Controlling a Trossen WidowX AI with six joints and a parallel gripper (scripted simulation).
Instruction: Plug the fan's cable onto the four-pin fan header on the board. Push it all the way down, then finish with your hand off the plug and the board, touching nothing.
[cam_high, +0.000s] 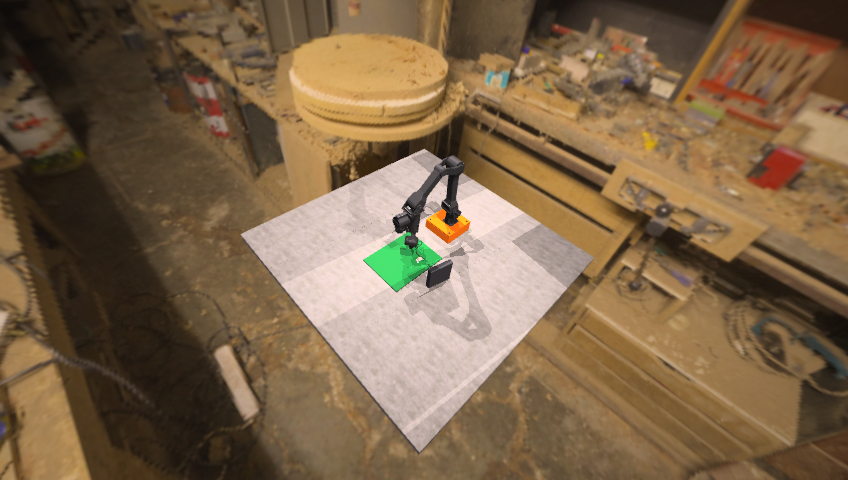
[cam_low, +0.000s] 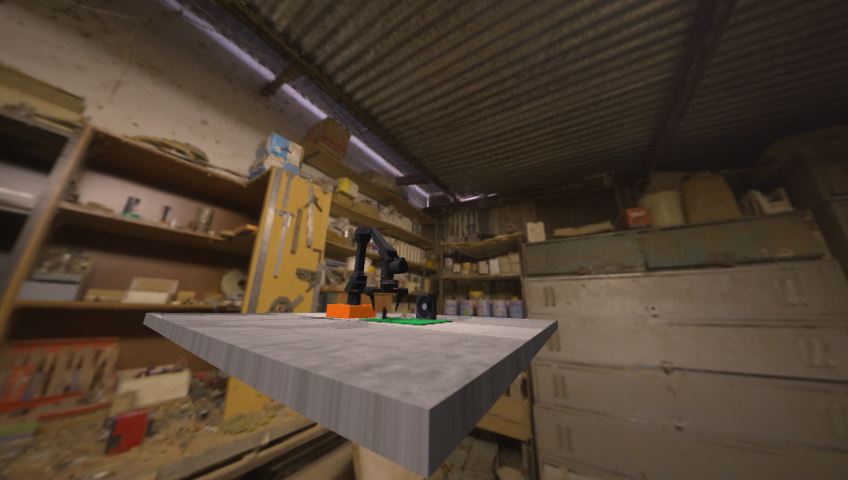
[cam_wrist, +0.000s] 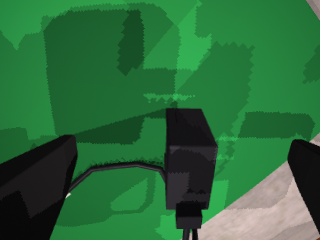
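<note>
My gripper tip is now 10 mm to the right of the black fan plug, 10 mm past it and 10 mm above it. From my gripper tip the other things lie so: pale header key (100 mm to the left, 30 mm ahead, 20 mm below); green board (90 mm ahead, 50 mm below, 40 mm to the left); white fan header (90 mm to the left, 40 mm below, 30 mm ahead).
</note>
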